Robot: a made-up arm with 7 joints. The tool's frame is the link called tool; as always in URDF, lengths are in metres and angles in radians. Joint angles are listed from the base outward.
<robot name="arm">
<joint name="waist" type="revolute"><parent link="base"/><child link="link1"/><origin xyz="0.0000 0.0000 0.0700" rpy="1.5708 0.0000 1.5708"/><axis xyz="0 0 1"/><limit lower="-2.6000" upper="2.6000"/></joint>
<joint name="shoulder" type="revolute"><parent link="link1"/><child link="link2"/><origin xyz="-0.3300 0.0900 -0.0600" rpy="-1.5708 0.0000 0.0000"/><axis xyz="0 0 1"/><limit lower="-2.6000" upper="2.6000"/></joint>
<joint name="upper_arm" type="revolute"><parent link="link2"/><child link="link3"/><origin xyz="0.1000 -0.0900 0.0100" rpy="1.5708 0.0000 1.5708"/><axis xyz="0 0 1"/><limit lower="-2.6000" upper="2.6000"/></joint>
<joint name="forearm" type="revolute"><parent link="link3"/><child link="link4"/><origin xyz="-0.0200 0.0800 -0.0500" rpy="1.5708 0.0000 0.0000"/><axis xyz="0 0 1"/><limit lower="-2.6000" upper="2.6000"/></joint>
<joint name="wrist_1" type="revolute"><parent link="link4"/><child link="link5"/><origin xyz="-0.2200 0.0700 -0.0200" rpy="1.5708 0.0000 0.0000"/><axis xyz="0 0 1"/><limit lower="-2.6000" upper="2.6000"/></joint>
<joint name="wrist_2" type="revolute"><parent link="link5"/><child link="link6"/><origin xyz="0.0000 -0.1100 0.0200" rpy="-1.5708 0.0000 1.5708"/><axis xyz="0 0 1"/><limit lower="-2.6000" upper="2.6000"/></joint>
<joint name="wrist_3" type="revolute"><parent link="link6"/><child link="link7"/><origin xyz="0.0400 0.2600 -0.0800" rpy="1.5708 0.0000 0.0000"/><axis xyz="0 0 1"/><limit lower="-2.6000" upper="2.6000"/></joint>
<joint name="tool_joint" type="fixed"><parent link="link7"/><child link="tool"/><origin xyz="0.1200 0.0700 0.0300" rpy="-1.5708 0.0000 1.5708"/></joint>
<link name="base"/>
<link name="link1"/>
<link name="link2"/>
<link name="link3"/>
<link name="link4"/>
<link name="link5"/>
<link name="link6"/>
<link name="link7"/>
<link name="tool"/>
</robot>
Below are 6 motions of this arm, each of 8 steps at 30 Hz.
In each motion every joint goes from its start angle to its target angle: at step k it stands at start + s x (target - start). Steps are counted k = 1, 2, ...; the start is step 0. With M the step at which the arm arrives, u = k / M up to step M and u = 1 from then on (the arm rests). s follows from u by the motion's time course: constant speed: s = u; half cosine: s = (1 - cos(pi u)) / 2; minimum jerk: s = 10 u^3 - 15 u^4 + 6 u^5.
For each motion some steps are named. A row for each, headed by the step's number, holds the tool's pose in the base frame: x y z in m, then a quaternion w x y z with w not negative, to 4 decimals.
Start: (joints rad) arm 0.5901 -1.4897 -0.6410 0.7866 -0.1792 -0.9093 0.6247
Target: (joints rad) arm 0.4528 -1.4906 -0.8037 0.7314 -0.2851 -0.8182 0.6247
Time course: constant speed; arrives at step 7
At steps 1, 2, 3, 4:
1: -0.0683 -0.6859 -0.0842 0.5138 -0.3458 0.2344 -0.7493
2: -0.0630 -0.6898 -0.0632 0.5116 -0.3491 0.2130 -0.7556
3: -0.0578 -0.6930 -0.0421 0.5094 -0.3524 0.1916 -0.7613
4: -0.0526 -0.6953 -0.0208 0.5071 -0.3557 0.1701 -0.7664

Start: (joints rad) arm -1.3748 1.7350 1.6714 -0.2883 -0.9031 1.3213 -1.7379
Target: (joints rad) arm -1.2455 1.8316 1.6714 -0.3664 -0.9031 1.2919 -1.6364
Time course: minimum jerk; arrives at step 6
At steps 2, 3, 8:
2: -0.4868 -0.1925 -0.0911 0.3017 0.0305 -0.3362 0.8916
3: -0.5090 -0.1815 -0.0803 0.3116 0.0610 -0.3504 0.8811
8: -0.5453 -0.1651 -0.0582 0.3262 0.1139 -0.3740 0.8607

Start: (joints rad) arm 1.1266 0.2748 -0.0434 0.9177 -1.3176 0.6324 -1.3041
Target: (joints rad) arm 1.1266 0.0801 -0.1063 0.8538 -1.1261 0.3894 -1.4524
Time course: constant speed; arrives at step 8
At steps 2, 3, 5, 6, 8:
2: 0.4351 -0.4735 0.0853 0.0884 -0.6256 -0.6817 -0.3688
3: 0.4258 -0.4780 0.0847 0.0785 -0.6244 -0.6816 -0.3733
5: 0.4070 -0.4850 0.0834 0.0587 -0.6216 -0.6825 -0.3799
6: 0.3977 -0.4876 0.0826 0.0489 -0.6199 -0.6836 -0.3821
8: 0.3795 -0.4910 0.0808 0.0295 -0.6161 -0.6870 -0.3842

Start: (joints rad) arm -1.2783 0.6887 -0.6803 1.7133 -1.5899 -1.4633 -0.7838
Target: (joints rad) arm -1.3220 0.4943 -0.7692 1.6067 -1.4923 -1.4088 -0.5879
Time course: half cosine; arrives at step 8
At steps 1, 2, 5, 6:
1: -0.1375 0.0826 0.5312 0.4286 -0.4789 0.7215 -0.2577
2: -0.1374 0.0820 0.5256 0.4443 -0.4825 0.7084 -0.2607
5: -0.1328 0.0790 0.4986 0.5183 -0.5018 0.6356 -0.2747
6: -0.1302 0.0781 0.4911 0.5385 -0.5080 0.6118 -0.2786

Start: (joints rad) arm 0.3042 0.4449 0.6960 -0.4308 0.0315 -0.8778 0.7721
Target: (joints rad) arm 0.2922 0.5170 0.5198 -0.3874 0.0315 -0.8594 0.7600
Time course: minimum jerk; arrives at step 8
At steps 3, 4, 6, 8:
3: 0.0379 0.0533 0.0422 0.7773 -0.0364 -0.2830 0.5608
4: 0.0389 0.0550 0.0485 0.7740 -0.0428 -0.2990 0.5565
6: 0.0399 0.0580 0.0604 0.7678 -0.0530 -0.3271 0.5483
8: 0.0401 0.0588 0.0636 0.7661 -0.0554 -0.3345 0.5460

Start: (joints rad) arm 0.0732 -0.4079 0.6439 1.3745 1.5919 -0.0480 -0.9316
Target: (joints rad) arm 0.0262 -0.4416 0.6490 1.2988 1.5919 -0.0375 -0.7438
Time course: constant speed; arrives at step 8
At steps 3, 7, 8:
3: 0.1930 -0.6276 -0.0954 0.6581 -0.3863 0.0706 -0.6424
7: 0.2057 -0.6321 -0.0771 0.6664 -0.4131 0.0334 -0.6198
8: 0.2090 -0.6330 -0.0724 0.6682 -0.4196 0.0240 -0.6139

